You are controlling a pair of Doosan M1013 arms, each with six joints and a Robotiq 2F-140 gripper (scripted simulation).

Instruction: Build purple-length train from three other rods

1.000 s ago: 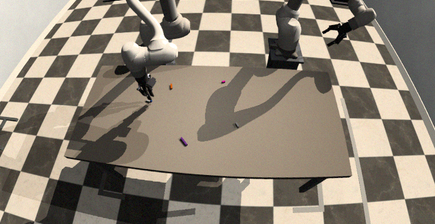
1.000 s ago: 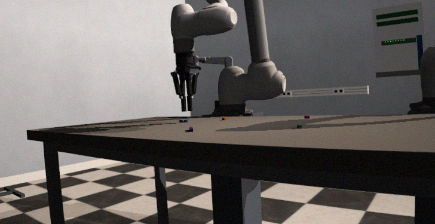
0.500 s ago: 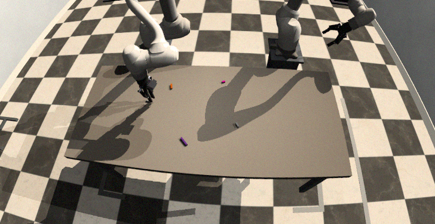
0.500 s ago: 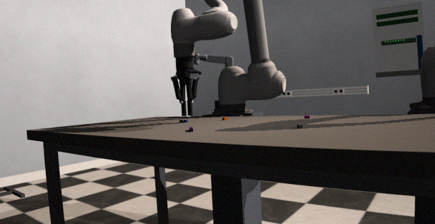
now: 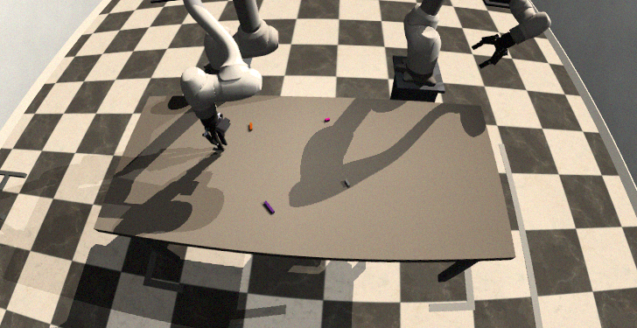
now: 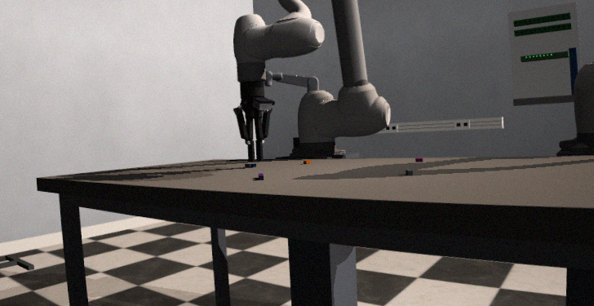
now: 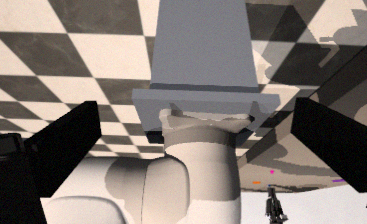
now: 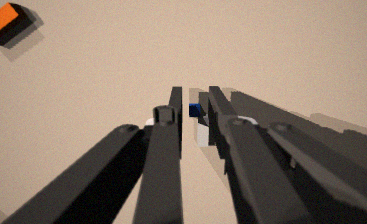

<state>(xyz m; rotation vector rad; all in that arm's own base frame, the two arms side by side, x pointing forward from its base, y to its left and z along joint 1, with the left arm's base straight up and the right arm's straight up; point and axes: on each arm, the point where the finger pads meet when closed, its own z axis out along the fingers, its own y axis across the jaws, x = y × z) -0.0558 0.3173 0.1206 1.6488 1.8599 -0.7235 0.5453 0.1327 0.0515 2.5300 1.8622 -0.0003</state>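
Right now my right hand is 10 mm to the left of the blue rod and 50 mm above it. Also, from my right hand: purple rod (270 mm ahead, 250 mm to the left, 50 mm below); then orange rod (130 mm behind, 110 mm to the left, 50 mm below); then magenta rod (180 mm behind, 460 mm to the left, 50 mm below).
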